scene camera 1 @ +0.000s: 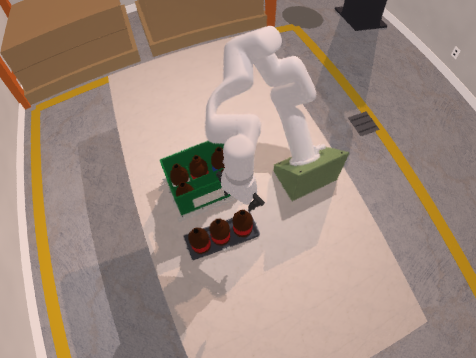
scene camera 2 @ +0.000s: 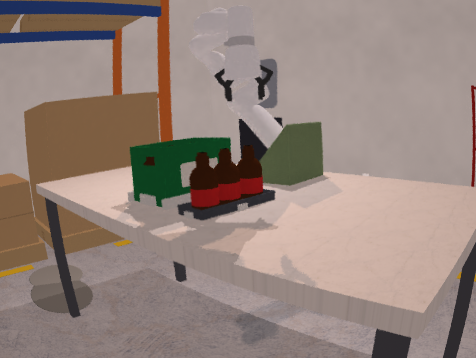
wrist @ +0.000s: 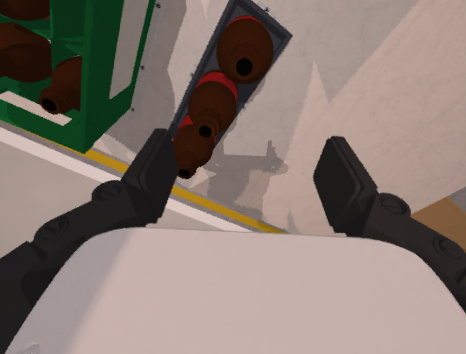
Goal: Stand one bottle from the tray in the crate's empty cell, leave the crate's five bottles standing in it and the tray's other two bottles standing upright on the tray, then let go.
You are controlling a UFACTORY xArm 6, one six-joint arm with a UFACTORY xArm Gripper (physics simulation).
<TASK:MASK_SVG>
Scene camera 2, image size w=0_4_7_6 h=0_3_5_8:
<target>gripper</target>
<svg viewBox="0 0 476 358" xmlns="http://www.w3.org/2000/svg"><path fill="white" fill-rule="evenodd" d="M230 46L226 49L224 69L215 74L217 81L225 88L225 99L232 101L230 85L233 81L256 80L259 83L258 98L263 100L263 97L265 97L264 86L270 80L273 71L261 66L256 46Z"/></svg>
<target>brown bottle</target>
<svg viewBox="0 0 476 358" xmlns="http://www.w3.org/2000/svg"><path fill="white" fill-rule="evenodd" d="M252 145L243 146L243 158L237 164L240 172L241 199L263 194L262 166L254 157Z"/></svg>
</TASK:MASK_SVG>
